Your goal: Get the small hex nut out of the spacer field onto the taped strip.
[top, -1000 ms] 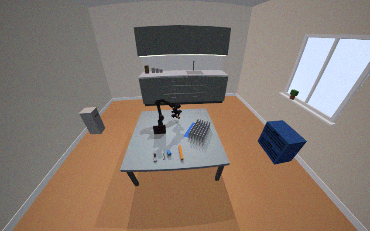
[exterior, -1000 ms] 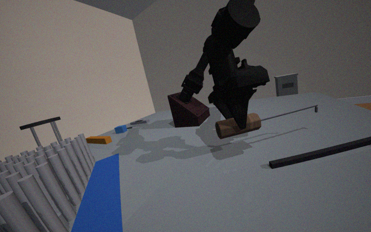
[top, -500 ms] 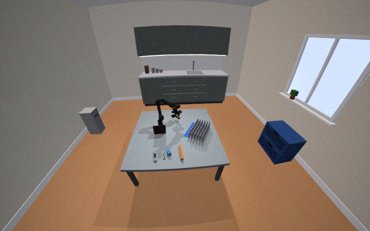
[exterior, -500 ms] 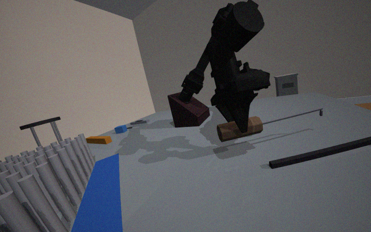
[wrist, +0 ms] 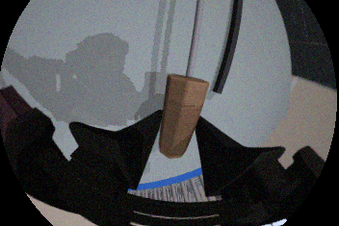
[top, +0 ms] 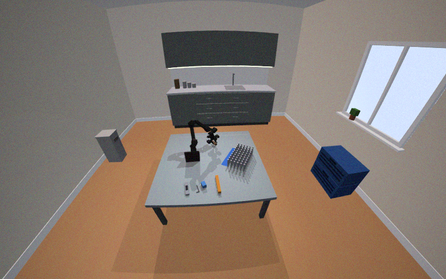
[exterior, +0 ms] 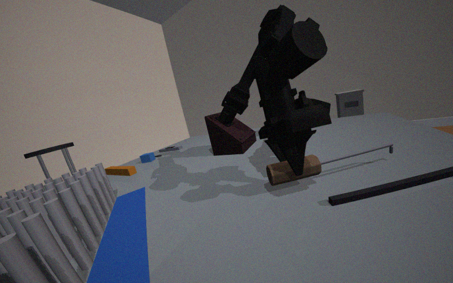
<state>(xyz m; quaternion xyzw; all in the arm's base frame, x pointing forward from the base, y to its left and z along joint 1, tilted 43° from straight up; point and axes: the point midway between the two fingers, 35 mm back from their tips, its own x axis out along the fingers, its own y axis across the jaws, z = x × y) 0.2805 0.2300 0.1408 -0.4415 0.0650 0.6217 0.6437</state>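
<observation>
Now: the hook tool 90 mm to the left of my gripper tip and 50 mm behind it. From my gripper tip the other things lie so: hex nut: 340 mm to the right, 330 mm ahead, 30 mm below; then blue taped strip: 280 mm to the right, 170 mm ahead, 30 mm below; then orange block: 720 mm to the right, 40 mm behind, 20 mm below.
</observation>
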